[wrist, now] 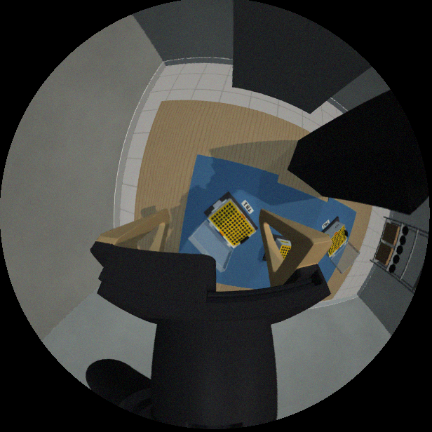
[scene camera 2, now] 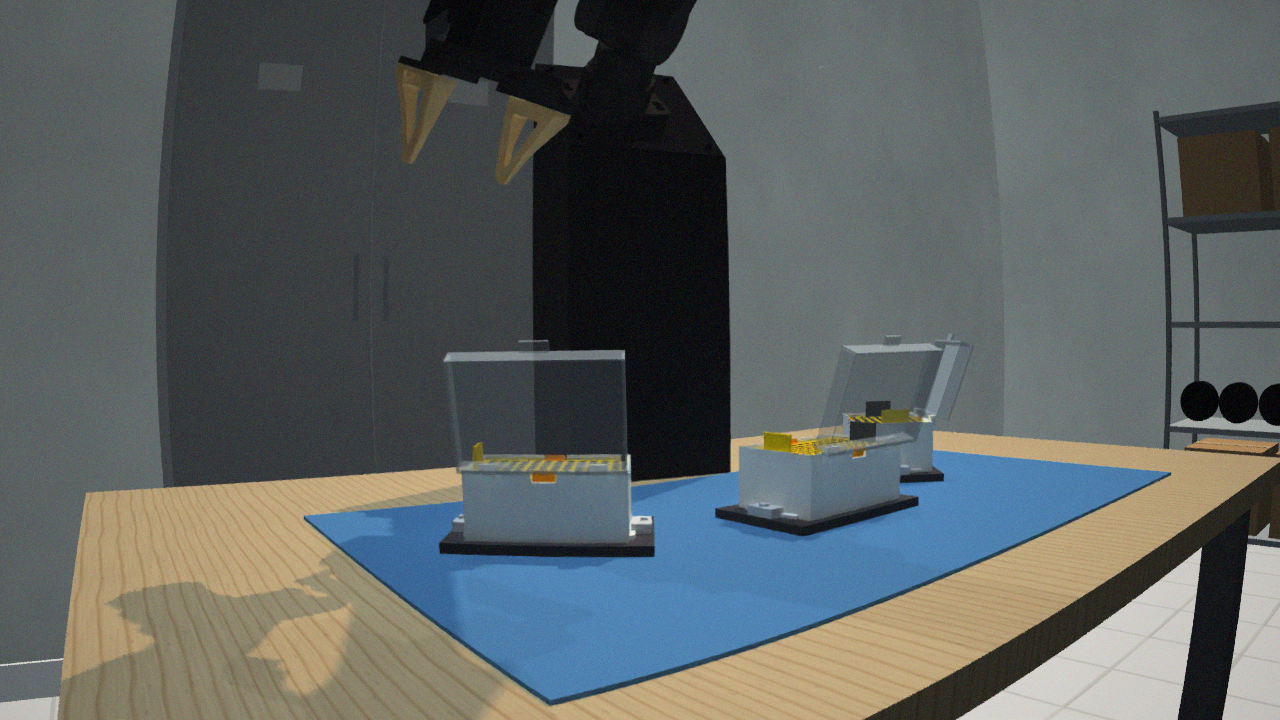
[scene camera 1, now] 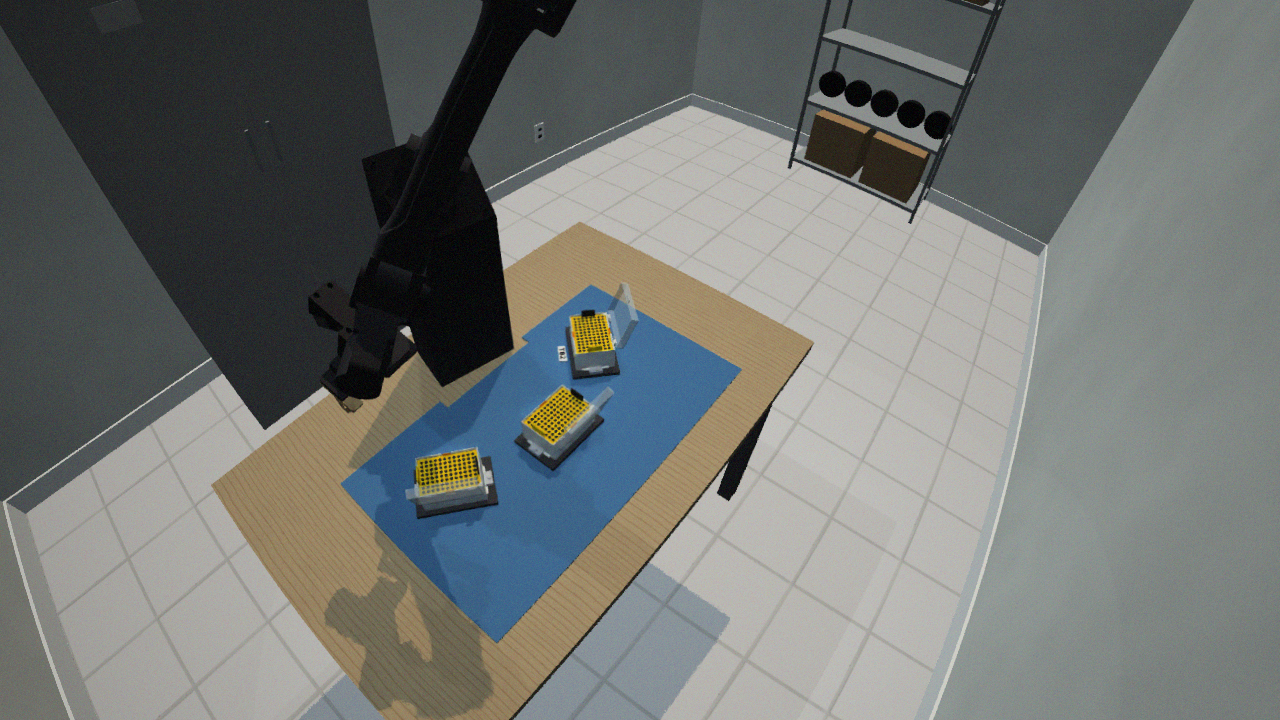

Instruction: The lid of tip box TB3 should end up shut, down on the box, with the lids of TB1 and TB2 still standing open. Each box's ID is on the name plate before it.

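Places are measured from the arm's base along level axes (x ahead, y left, z up), in metres.
Where they show: gripper, fingertip midpoint: (scene camera 2: 454, 172); arm's base, origin of the base link: (scene camera 2: 609, 106).
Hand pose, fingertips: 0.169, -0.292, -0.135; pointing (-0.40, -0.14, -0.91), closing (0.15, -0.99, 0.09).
Things, the pixels of their top centre, and the offset from my fingertips, as dx, dy, dz. "*": a spot on its surface instead. Level surfaces: height alone.
- middle box, middle of its top: (scene camera 2: 812, 436) (scene camera 1: 553, 408) +0.142, +0.268, -0.223
- far box, middle of its top: (scene camera 2: 886, 405) (scene camera 1: 591, 327) +0.076, +0.484, -0.215
- plate, surface spot: (scene camera 1: 562, 353) * +0.028, +0.438, -0.287
- blue mat, its level: dz -0.289
- wooden table, its level: dz -0.292
Three white tip boxes with yellow racks have clear lids standing open. The nearest box (scene camera 1: 450, 492) (scene camera 2: 546, 510) (wrist: 231, 222) has a name plate (wrist: 247, 206) that looks like TB1; its lid (scene camera 2: 537, 402) (wrist: 211, 246) stands up. The middle box (scene camera 1: 556, 422) (scene camera 2: 850, 483) (wrist: 284, 248) is partly behind a finger in the wrist view; its plate is hidden. Its lid (scene camera 1: 603, 401) (scene camera 2: 881, 380) leans back. The far box (scene camera 1: 592, 344) (wrist: 337, 240) has a plate (scene camera 1: 562, 353) (wrist: 326, 224) too small to read surely; its lid (scene camera 1: 625, 315) (scene camera 2: 950, 380) (wrist: 345, 257) is open. My gripper (scene camera 2: 456, 172) (wrist: 213, 213) is open and empty, high above the table.
The boxes stand on black bases on a blue mat (scene camera 1: 626, 420) (scene camera 2: 716, 600) (wrist: 250, 180) on a wooden table (scene camera 1: 295, 501) (scene camera 2: 179, 537) (wrist: 180, 130). The black arm pedestal (scene camera 1: 465, 286) (scene camera 2: 635, 313) (wrist: 360, 155) rises behind the table. A grey cabinet (scene camera 1: 205, 179) (scene camera 2: 268, 313) stands behind.
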